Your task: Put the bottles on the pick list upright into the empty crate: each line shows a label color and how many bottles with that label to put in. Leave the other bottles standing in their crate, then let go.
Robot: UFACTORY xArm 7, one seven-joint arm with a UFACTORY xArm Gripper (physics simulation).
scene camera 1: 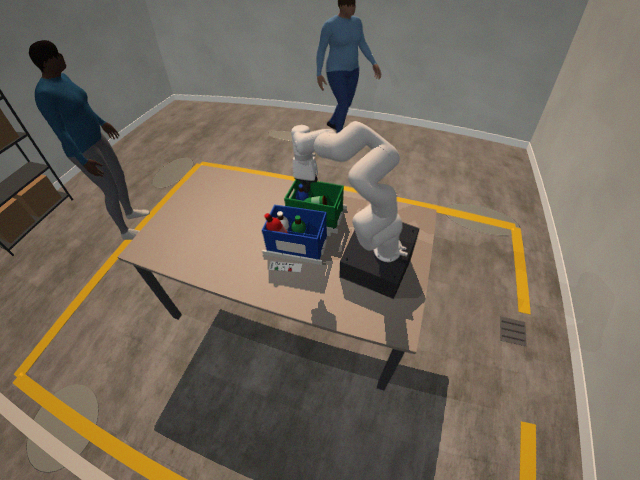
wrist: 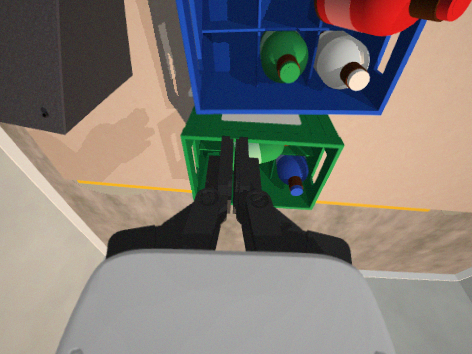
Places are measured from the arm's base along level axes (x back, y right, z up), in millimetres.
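Pixels of known places: gripper, fingertip midpoint: (scene camera 1: 307, 191) (wrist: 233, 153); arm's base, origin of the base link: (scene camera 1: 387, 248).
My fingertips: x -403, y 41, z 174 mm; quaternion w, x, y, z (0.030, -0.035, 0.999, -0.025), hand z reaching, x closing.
Observation:
Ahead of a thing's pixels: the offset from my fingertips to its top centre. Level surfaces: height alone.
My gripper (scene camera 1: 306, 191) (wrist: 233, 153) is shut and empty above the green crate @[dz -173, dx -59, dy +198 mm] (scene camera 1: 334, 212) (wrist: 206, 126). In that crate a green bottle @[dz -174, dx -61, dy +154 mm] (scene camera 1: 314, 199) (wrist: 271, 152) with a pale label lies on its side, partly hidden by the fingers in the wrist view. A blue bottle @[dz -185, dx -156, dy +235 mm] (scene camera 1: 301, 194) (wrist: 292, 169) stands in the same crate. The blue crate (scene camera 1: 314, 248) (wrist: 250, 111) holds a red bottle @[dz -112, dx -141, dy -95 mm] (scene camera 1: 273, 225) (wrist: 377, 15), a white bottle @[dz -185, dx -160, dy -6 mm] (scene camera 1: 282, 222) (wrist: 340, 57) and a green bottle @[dz -185, dx -64, dy +1 mm] (scene camera 1: 298, 226) (wrist: 283, 52). The pick list @[dz -346, dx -51, dy -191 mm] (scene camera 1: 285, 267) lies before it, too small to read.
The crates stand close together on the table @[dz -348 mm] (scene camera 1: 206, 222). The arm's black base block (scene camera 1: 367, 273) (wrist: 30, 60) stands to their right in the scene view. Two people (scene camera 1: 341, 46) (scene camera 1: 69, 113) stand beyond the table, and a shelf unit is at far left.

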